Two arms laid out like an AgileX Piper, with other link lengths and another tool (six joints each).
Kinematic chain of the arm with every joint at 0, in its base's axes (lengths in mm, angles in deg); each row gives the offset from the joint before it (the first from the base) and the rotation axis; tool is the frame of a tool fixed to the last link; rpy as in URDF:
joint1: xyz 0 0 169.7 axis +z
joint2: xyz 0 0 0 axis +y
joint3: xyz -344.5 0 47.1 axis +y
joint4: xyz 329.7 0 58.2 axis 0.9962 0 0.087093
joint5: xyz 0 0 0 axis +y
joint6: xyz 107.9 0 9.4 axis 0.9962 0 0.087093
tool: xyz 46.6 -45 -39.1 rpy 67.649 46.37 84.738
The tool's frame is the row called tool.
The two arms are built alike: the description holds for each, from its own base.
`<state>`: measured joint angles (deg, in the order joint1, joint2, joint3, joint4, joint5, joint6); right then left.
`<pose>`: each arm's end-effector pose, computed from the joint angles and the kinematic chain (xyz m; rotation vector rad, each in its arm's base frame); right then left.
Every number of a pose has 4 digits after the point. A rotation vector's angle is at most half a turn.
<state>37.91 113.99 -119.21 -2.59 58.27 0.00 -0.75 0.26 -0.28 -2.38 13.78 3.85</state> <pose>0.4854 0.3124 0.4141 0.0069 2.3922 0.8995 0.1272 -0.0470 0.2100 0.4921 1.5073 0.7556</pose>
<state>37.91 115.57 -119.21 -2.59 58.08 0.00 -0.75 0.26 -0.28 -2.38 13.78 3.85</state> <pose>0.4909 0.3167 0.3983 0.0096 2.4165 0.8854 0.1272 -0.0470 0.2100 0.4921 1.5073 0.7556</pose>
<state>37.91 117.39 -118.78 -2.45 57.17 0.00 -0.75 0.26 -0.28 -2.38 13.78 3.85</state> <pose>0.4975 0.3223 0.3777 0.0125 2.4407 0.8745 0.1272 -0.0470 0.2100 0.4921 1.5073 0.7556</pose>
